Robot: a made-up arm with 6 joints.
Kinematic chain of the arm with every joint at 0, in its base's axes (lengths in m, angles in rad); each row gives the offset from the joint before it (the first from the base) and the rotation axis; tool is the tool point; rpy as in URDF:
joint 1: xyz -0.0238 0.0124 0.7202 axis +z
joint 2: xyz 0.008 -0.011 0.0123 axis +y
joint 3: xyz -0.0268 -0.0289 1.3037 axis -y
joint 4: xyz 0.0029 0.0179 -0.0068 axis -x
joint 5: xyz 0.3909 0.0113 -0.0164 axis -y
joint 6: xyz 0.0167 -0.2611 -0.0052 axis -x
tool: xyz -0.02 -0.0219 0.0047 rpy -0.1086 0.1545 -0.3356
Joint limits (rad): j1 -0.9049..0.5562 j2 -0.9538..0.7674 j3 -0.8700..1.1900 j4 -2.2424..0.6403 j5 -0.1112..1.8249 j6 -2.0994..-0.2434
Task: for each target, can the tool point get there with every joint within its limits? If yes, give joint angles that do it. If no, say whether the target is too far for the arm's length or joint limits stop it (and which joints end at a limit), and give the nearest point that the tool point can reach.
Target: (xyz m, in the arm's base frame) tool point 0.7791 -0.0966 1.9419
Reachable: yes | joints -0.1997 0.2657 0.7202 -1.7369 0.9969 -1.0663
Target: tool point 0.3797 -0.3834 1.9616
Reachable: yes | joints -0.5439 0.0711 0.4763 -1.0841 1.5000 -0.6767
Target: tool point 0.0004 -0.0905 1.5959
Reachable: yes | joints -0.4134 -0.1149 -0.6222 -1.1972 0.8676 -1.2827
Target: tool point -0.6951 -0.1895 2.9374
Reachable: no: too far | nearest point -0.5321 -0.1405 2.4086 | short by 0.555 m
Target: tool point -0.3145 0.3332 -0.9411
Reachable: no: joint limits stop it (at a limit: joint 2, joint 3) | nearest point -0.4628 0.4968 1.2190 | short by 2.171 m
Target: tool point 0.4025 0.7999 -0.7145
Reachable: no: joint limits stop it (at a limit: joint 1, joint 2) | nearest point 0.6781 0.5317 1.2016 | short by 1.954 m
